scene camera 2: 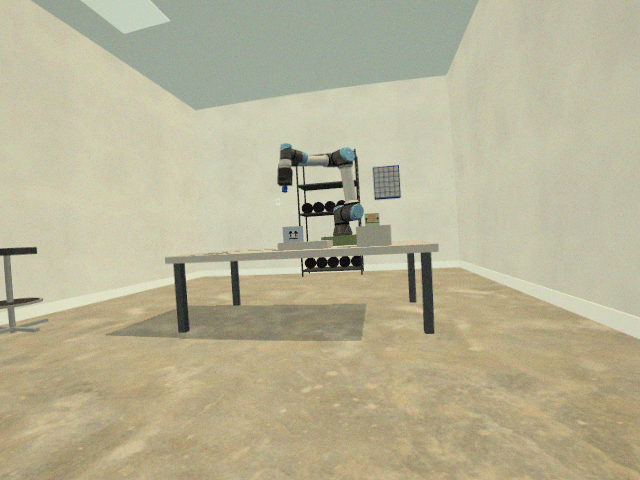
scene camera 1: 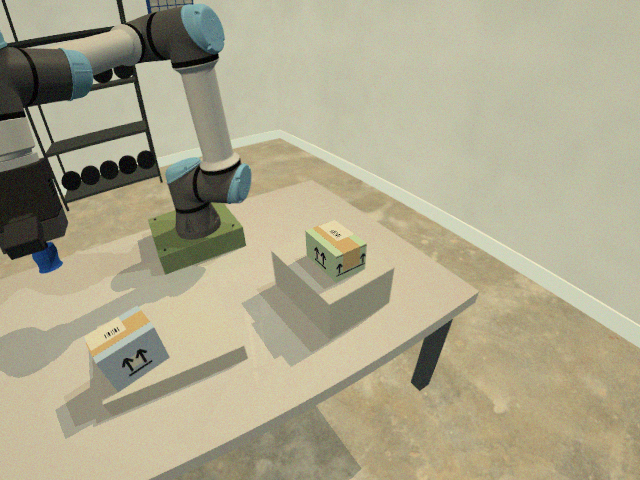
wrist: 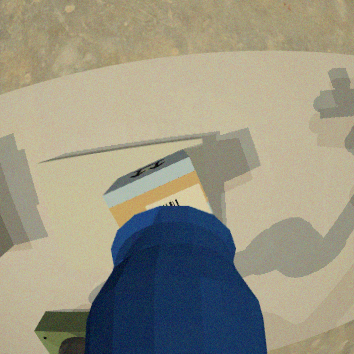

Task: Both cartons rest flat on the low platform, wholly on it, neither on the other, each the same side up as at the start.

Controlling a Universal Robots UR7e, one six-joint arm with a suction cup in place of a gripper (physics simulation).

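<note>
A blue-grey carton sits upright, arrows up, at the left end of the low platform. It is turned at an angle to the platform; whether a bottom edge overhangs, I cannot tell. A green carton stands upright, arrows up, on the tall block to the right. My blue suction cup hangs high above the table, touching nothing. In the wrist view it covers part of the blue-grey carton.
The arm's green base block stands on the table behind the platform and the tall block. A black shelf rack stands by the back wall. A stool is at the far left in scene camera 2.
</note>
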